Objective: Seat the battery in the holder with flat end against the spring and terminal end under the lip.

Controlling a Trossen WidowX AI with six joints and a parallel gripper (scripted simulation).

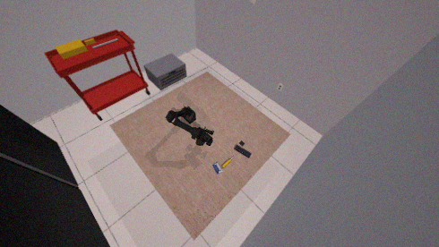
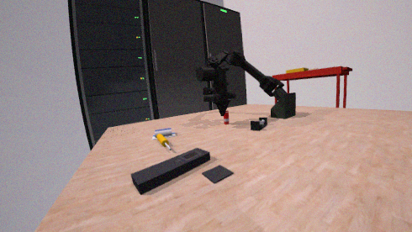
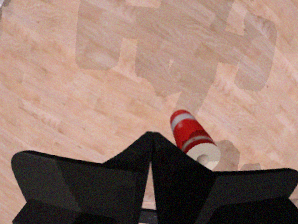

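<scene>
Now: gripper tip 30 mm past the battery, 10 mm to the left of it and 10 mm above it. From my gripper tip the other things lie so: thin black plate 220 mm ahead, 320 mm to the left, 40 mm below; yellow screwdriver 280 mm ahead, 100 mm to the left, 30 mm below; long black bar 280 mm ahead, 260 mm to the left, 30 mm below.
</scene>
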